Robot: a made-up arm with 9 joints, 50 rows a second.
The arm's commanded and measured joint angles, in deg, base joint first. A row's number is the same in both.
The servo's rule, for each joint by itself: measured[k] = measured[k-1] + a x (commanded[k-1-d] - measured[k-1]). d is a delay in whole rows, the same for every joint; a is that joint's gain. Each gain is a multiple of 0.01, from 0.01 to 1. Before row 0 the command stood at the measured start. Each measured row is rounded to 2 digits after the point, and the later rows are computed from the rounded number. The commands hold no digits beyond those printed.
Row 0, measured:
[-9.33, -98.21, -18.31, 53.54, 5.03, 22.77, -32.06, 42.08, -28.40]
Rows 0 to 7, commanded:
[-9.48, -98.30, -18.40, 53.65, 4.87, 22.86, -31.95, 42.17, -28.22]
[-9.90, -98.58, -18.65, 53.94, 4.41, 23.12, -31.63, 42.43, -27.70]
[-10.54, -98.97, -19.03, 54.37, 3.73, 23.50, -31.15, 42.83, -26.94]
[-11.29, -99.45, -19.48, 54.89, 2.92, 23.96, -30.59, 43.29, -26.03]
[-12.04, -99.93, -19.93, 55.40, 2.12, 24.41, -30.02, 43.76, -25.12]
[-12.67, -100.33, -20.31, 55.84, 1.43, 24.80, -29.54, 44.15, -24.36]
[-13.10, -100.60, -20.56, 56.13, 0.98, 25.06, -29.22, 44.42, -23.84]
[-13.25, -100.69, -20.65, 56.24, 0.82, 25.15, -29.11, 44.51, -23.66]
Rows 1 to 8, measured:
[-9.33, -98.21, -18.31, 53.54, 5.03, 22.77, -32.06, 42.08, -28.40]
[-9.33, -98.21, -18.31, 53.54, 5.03, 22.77, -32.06, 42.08, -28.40]
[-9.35, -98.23, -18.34, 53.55, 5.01, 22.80, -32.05, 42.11, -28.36]
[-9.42, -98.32, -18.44, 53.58, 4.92, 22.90, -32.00, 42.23, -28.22]
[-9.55, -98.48, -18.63, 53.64, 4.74, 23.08, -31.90, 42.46, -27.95]
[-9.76, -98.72, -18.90, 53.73, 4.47, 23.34, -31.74, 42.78, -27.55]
[-10.03, -99.02, -19.23, 53.85, 4.12, 23.66, -31.53, 43.15, -27.04]
[-10.35, -99.35, -19.58, 53.99, 3.72, 24.00, -31.29, 43.53, -26.48]
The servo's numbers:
d 2
a 0.12 0.25 0.32 0.07 0.15 0.30 0.12 0.38 0.21

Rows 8 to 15, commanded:
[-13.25, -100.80, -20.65, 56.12, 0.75, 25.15, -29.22, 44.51, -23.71]
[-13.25, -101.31, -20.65, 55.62, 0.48, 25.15, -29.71, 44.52, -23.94]
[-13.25, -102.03, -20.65, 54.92, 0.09, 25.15, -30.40, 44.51, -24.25]
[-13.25, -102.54, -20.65, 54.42, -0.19, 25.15, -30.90, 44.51, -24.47]
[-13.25, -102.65, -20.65, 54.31, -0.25, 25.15, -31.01, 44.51, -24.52]
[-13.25, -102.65, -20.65, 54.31, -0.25, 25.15, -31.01, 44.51, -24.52]
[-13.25, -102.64, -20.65, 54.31, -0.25, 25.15, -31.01, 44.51, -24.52]
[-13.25, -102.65, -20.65, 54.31, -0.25, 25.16, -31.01, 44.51, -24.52]
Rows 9 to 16, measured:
[-10.68, -99.66, -19.89, 54.14, 3.31, 24.32, -31.04, 43.87, -25.93]
[-10.99, -99.92, -20.13, 54.29, 2.94, 24.57, -30.81, 44.11, -25.45]
[-11.26, -100.14, -20.30, 54.42, 2.61, 24.74, -30.62, 44.26, -25.08]
[-11.50, -100.43, -20.41, 54.50, 2.29, 24.86, -30.51, 44.36, -24.84]
[-11.71, -100.83, -20.49, 54.53, 1.96, 24.95, -30.50, 44.42, -24.72]
[-11.89, -101.26, -20.54, 54.52, 1.64, 25.01, -30.55, 44.45, -24.67]
[-12.05, -101.61, -20.58, 54.51, 1.36, 25.05, -30.61, 44.47, -24.64]
[-12.19, -101.87, -20.60, 54.50, 1.12, 25.08, -30.66, 44.49, -24.61]

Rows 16 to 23, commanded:
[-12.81, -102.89, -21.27, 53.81, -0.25, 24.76, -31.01, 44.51, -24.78]
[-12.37, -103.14, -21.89, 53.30, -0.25, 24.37, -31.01, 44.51, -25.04]
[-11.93, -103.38, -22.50, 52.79, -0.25, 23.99, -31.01, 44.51, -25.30]
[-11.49, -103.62, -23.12, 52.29, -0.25, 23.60, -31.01, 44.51, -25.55]
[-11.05, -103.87, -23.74, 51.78, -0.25, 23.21, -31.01, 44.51, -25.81]
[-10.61, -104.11, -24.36, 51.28, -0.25, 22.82, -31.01, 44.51, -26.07]
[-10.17, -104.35, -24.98, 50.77, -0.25, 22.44, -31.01, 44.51, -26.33]
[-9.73, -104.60, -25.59, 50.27, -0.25, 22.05, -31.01, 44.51, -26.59]
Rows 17 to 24, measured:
[-12.32, -102.06, -20.62, 54.49, 0.91, 25.10, -30.70, 44.50, -24.59]
[-12.43, -102.21, -20.63, 54.48, 0.74, 25.12, -30.74, 44.50, -24.58]
[-12.48, -102.38, -20.83, 54.43, 0.59, 25.01, -30.77, 44.50, -24.62]
[-12.47, -102.57, -21.17, 54.35, 0.46, 24.82, -30.80, 44.50, -24.71]
[-12.41, -102.77, -21.60, 54.24, 0.35, 24.57, -30.83, 44.50, -24.83]
[-12.30, -102.98, -22.09, 54.10, 0.26, 24.28, -30.85, 44.50, -24.98]
[-12.15, -103.20, -22.62, 53.94, 0.18, 23.96, -30.87, 44.50, -25.15]
[-11.97, -103.43, -23.18, 53.75, 0.12, 23.62, -30.89, 44.50, -25.34]

